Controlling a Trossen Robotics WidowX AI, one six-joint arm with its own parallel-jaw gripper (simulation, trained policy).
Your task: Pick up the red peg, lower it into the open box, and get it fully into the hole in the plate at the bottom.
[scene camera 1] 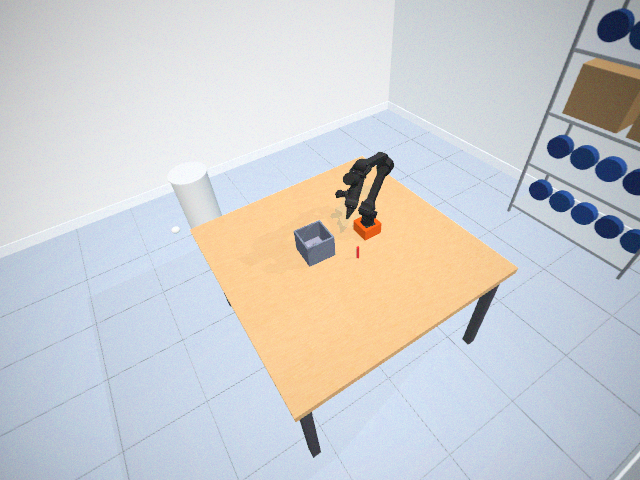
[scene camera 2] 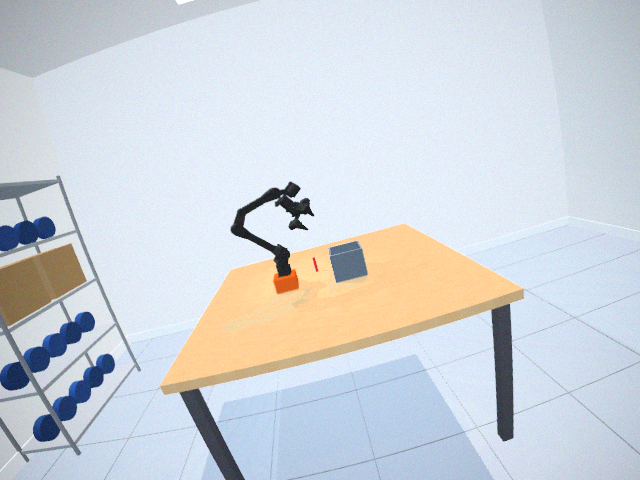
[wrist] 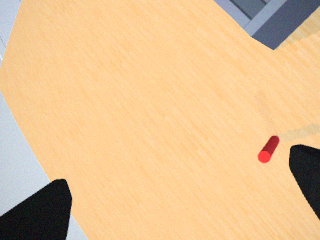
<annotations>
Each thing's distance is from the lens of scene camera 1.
grey box (scene camera 1: 325, 249): 1.90 m
</annotations>
